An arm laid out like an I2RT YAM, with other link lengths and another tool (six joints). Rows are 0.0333 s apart.
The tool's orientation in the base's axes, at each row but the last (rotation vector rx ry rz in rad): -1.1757 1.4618 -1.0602; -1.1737 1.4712 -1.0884; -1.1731 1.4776 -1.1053; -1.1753 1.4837 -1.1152; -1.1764 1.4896 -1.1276; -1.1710 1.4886 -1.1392; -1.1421 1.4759 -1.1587
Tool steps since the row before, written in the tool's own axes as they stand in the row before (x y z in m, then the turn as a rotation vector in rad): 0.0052 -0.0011 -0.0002 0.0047 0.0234 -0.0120; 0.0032 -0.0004 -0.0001 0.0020 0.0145 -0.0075; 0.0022 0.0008 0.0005 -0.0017 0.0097 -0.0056; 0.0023 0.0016 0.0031 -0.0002 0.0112 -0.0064; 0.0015 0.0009 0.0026 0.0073 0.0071 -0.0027; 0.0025 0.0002 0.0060 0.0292 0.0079 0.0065; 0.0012 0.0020 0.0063 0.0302 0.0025 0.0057
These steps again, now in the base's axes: -0.0005 -0.0053 0.0003 -0.0160 -0.0001 -0.0214; -0.0004 -0.0032 0.0000 -0.0099 0.0009 -0.0131; 0.0001 -0.0021 -0.0011 -0.0068 0.0036 -0.0083; 0.0025 -0.0024 -0.0024 -0.0080 0.0024 -0.0098; 0.0022 -0.0017 -0.0015 -0.0048 -0.0059 -0.0073; 0.0055 -0.0032 -0.0015 0.0008 -0.0285 -0.0119; 0.0057 -0.0018 -0.0030 0.0005 -0.0301 -0.0066
